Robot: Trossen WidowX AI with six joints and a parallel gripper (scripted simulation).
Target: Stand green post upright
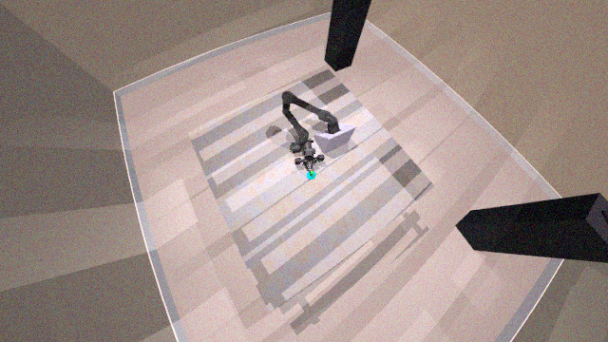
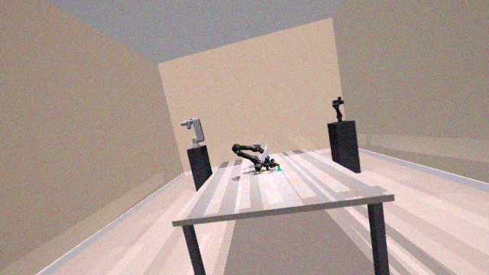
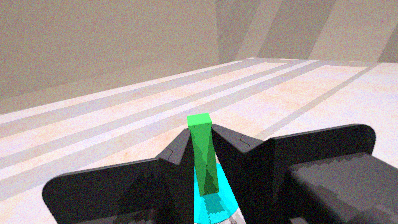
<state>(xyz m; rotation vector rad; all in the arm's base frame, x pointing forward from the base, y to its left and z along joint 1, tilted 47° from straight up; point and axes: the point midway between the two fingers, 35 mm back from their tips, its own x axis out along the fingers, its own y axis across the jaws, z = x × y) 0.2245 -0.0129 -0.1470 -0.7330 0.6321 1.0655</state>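
Right now my gripper tip is 2 cm above the green post. Also, from my gripper tip: cyan circle (6 cm below).
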